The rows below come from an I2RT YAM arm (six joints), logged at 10 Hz.
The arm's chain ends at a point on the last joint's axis. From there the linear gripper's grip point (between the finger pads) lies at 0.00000 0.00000 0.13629 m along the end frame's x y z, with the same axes.
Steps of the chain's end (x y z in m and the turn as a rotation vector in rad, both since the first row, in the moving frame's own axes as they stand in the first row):
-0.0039, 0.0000, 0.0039, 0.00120, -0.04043, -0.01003
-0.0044, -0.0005, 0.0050, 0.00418, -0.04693, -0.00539
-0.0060, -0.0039, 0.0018, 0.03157, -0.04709, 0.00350
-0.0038, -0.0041, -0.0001, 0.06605, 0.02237, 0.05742
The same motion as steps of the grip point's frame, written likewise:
-0.0094, -0.0001, 0.0038, 0.00120, -0.04043, -0.01003
-0.0108, -0.0011, 0.0048, 0.00418, -0.04693, -0.00539
-0.0124, -0.0082, 0.0016, 0.03157, -0.04709, 0.00350
-0.0005, -0.0130, -0.0004, 0.06605, 0.02237, 0.05742

